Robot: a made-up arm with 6 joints.
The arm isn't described. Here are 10 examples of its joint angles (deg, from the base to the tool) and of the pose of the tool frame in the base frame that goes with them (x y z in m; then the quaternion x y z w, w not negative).
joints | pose
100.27 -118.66 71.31 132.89 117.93 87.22 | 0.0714 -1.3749 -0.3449 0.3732 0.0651 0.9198 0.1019
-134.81 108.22 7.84 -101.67 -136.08 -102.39 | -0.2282 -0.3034 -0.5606 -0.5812 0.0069 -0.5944 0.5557
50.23 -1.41 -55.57 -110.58 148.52 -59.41 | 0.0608 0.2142 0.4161 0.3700 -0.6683 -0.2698 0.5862
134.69 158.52 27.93 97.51 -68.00 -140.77 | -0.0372 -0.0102 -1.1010 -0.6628 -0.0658 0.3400 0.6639
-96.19 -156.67 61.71 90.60 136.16 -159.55 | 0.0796 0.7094 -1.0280 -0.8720 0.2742 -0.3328 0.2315
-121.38 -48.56 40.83 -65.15 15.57 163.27 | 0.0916 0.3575 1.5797 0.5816 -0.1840 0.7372 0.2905
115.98 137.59 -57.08 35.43 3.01 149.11 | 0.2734 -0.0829 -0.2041 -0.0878 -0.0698 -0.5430 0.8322
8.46 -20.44 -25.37 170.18 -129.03 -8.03 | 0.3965 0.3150 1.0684 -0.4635 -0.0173 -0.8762 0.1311
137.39 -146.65 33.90 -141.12 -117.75 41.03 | 0.7116 -0.9264 -0.1631 0.0025 0.9197 -0.1260 0.3717
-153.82 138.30 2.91 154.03 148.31 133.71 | 0.0144 -0.2504 -0.8289 -0.5271 -0.2210 -0.7235 0.3873
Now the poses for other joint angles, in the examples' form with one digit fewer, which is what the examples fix.
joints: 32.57 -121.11 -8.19 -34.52 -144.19 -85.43
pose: -0.579 -0.621 0.649 0.371 0.469 0.221 0.770
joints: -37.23 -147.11 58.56 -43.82 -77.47 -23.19
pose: -1.028 0.549 -0.470 -0.440 -0.665 0.229 0.558
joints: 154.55 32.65 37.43 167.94 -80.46 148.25
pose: -1.132 0.261 1.124 0.711 0.127 0.691 0.031
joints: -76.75 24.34 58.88 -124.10 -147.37 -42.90
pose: 0.378 -0.975 1.295 0.490 0.488 0.379 0.615
